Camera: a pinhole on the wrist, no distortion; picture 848 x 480 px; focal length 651.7 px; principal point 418.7 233.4 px. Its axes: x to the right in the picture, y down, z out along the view. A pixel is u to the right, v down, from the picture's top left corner.
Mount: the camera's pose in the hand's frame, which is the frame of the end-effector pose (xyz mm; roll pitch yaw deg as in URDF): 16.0 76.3 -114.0 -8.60 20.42 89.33
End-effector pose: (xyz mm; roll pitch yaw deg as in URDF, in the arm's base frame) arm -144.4 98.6 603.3 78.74 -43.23 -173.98
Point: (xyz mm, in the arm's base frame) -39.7 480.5 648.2
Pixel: 150.2 260.9
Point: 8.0 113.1 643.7
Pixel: outside the picture
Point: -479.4 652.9 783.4
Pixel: outside the picture
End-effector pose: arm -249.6 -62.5 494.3 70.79 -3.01 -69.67
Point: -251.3 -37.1 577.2
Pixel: 209.9 314.9
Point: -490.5 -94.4 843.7
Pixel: 429.2 206.8
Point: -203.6 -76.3 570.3
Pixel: 216.4 17.8
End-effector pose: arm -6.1 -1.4 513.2 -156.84 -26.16 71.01
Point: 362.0 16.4 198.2
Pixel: 813.4 194.1
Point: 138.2 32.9 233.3
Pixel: 466.4 260.7
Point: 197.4 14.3 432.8
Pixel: 722.6 60.3
